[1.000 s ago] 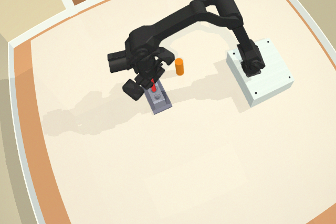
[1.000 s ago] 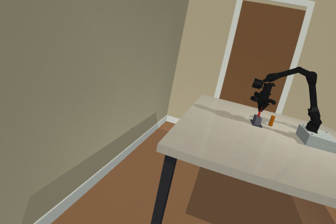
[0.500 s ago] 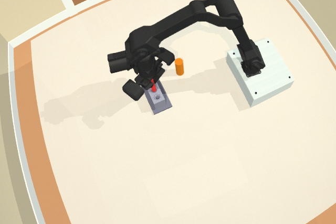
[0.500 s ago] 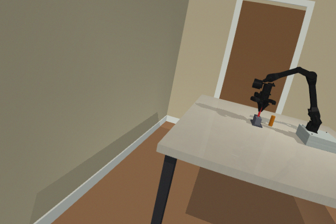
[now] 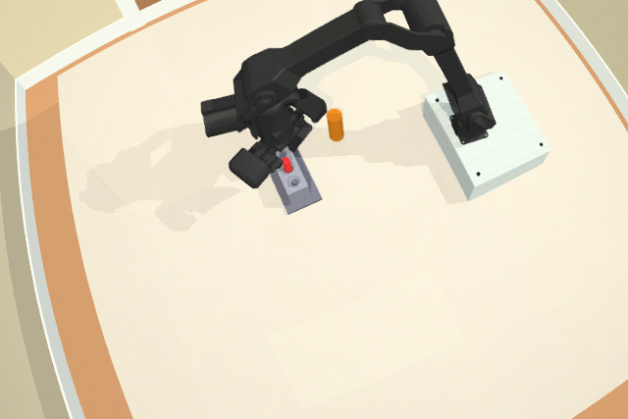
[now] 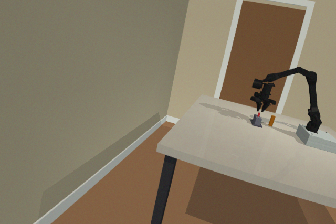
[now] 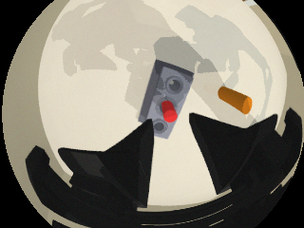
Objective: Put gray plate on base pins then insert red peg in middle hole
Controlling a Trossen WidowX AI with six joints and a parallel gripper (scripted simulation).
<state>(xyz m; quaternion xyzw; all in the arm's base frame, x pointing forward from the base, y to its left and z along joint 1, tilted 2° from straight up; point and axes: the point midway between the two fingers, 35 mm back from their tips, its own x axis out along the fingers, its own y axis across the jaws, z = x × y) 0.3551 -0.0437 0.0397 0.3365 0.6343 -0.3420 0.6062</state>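
The red peg lies 50 mm below my gripper tip. From my gripper tip the other things lie so: gray plate 50 mm below; then orange cylinder 110 mm behind, 60 mm to the right, 60 mm below.
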